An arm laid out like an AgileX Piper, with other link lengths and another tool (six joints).
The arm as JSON. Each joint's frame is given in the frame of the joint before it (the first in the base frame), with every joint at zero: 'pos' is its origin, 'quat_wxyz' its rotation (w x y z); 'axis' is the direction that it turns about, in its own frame. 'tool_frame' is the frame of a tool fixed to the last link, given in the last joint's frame.
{
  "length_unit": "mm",
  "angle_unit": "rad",
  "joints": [
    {
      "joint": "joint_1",
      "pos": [
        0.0,
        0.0,
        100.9
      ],
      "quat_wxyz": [
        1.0,
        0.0,
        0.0,
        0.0
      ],
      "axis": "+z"
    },
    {
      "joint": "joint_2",
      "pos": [
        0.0,
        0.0,
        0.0
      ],
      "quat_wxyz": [
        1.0,
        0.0,
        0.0,
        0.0
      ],
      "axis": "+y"
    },
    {
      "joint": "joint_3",
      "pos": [
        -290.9,
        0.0,
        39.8
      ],
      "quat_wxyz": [
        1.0,
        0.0,
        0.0,
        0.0
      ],
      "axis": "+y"
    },
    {
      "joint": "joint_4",
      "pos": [
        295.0,
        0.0,
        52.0
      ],
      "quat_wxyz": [
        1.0,
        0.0,
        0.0,
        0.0
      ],
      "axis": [
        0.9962,
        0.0,
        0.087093
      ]
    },
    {
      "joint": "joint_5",
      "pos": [
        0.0,
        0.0,
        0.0
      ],
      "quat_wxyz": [
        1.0,
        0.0,
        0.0,
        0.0
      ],
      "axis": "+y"
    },
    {
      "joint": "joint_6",
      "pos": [
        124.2,
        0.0,
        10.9
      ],
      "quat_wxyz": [
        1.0,
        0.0,
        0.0,
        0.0
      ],
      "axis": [
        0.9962,
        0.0,
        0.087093
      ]
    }
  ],
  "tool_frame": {
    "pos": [
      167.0,
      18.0,
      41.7
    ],
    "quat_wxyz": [
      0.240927,
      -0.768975,
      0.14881,
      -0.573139
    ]
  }
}
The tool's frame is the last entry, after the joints.
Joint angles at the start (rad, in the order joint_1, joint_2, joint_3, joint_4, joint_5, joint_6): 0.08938 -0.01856 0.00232 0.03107 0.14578 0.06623
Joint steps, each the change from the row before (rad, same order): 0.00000 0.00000 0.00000 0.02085 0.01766 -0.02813; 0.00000 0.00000 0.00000 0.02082 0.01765 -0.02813; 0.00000 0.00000 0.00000 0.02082 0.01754 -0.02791; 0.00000 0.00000 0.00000 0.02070 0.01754 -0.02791; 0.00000 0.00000 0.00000 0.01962 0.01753 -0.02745; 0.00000 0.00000 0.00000 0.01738 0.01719 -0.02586; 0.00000 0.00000 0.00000 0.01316 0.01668 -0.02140; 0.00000 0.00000 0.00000 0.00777 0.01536 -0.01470; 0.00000 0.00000 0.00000 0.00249 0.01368 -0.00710; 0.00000 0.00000 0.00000 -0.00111 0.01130 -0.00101; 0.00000 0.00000 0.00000 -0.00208 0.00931 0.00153
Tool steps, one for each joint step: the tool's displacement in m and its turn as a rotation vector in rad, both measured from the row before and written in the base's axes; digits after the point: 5 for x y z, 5 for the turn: 0.00004 0.00138 -0.00529 -0.00896 0.01673 0.00432; -0.00010 0.00159 -0.00526 -0.00898 0.01658 0.00517; -0.00023 0.00178 -0.00519 -0.00874 0.01633 0.00599; -0.00037 0.00197 -0.00514 -0.00883 0.01612 0.00681; -0.00049 0.00211 -0.00511 -0.00941 0.01586 0.00746; -0.00060 0.00213 -0.00499 -0.00998 0.01530 0.00774; -0.00065 0.00193 -0.00484 -0.00968 0.01480 0.00722; -0.00063 0.00151 -0.00447 -0.00828 0.01379 0.00582; -0.00056 0.00097 -0.00400 -0.00589 0.01265 0.00389; -0.00044 0.00049 -0.00332 -0.00328 0.01083 0.00203; -0.00036 0.00026 -0.00273 -0.00156 0.00915 0.00106
